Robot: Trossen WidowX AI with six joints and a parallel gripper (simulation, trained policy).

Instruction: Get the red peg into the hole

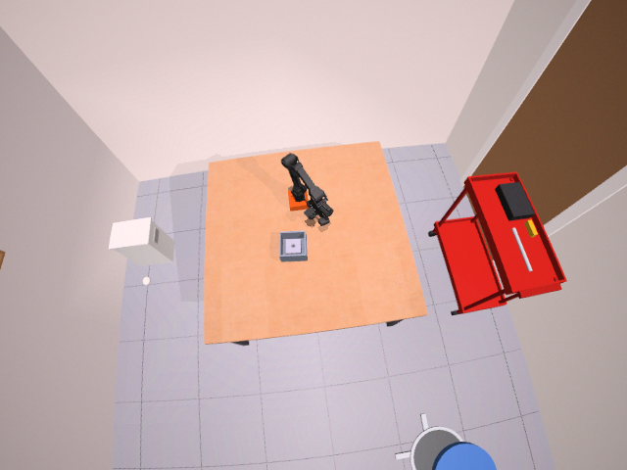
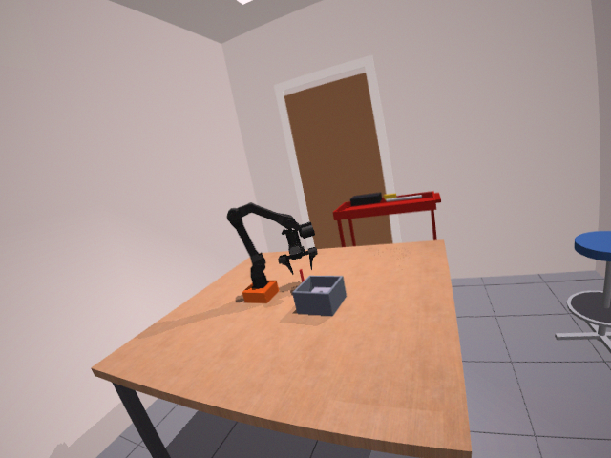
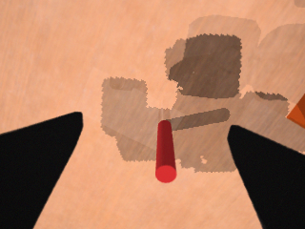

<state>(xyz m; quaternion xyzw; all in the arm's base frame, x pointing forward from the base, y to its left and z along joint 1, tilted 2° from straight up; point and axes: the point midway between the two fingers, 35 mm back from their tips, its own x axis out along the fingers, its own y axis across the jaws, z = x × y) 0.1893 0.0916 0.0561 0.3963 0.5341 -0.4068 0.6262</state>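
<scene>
Now: the red peg 20 mm behind my gripper tip, 30 mm to the left of it and 40 mm below it. Round my gripper tip: grey box: 140 mm ahead, 170 mm to the right, 50 mm below; plate: 140 mm ahead, 170 mm to the right, 30 mm below.
</scene>
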